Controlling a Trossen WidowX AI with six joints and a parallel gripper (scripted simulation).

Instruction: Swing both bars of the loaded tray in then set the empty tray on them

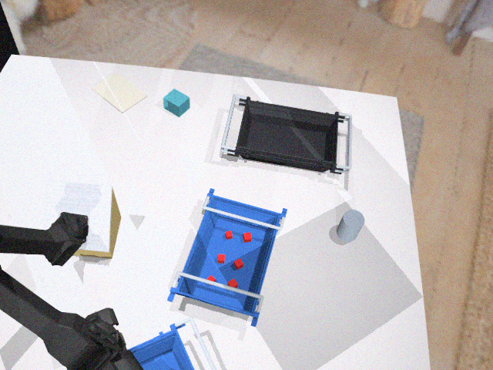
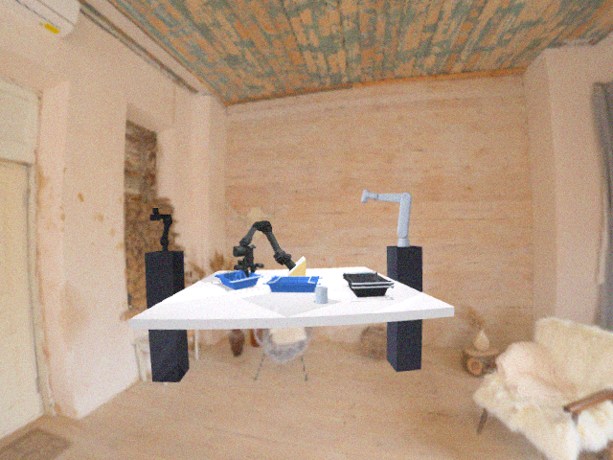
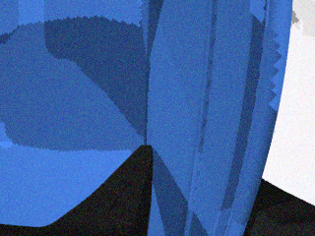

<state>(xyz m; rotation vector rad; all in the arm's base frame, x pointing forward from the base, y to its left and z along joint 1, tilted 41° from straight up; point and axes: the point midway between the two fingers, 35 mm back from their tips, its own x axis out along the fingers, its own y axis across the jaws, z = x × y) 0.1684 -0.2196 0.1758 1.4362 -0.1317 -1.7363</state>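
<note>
Right now the blue tray is 4 cm ahead of my gripper tip, 7 cm to the right of it and 2 cm above it. Also, from my gripper tip: grey cylinder: 49 cm ahead, 40 cm to the left, 1 cm above; then teal cube: 1 cm behind, 76 cm to the left; then cream sheet: 20 cm behind, 80 cm to the left, 2 cm below.
</note>
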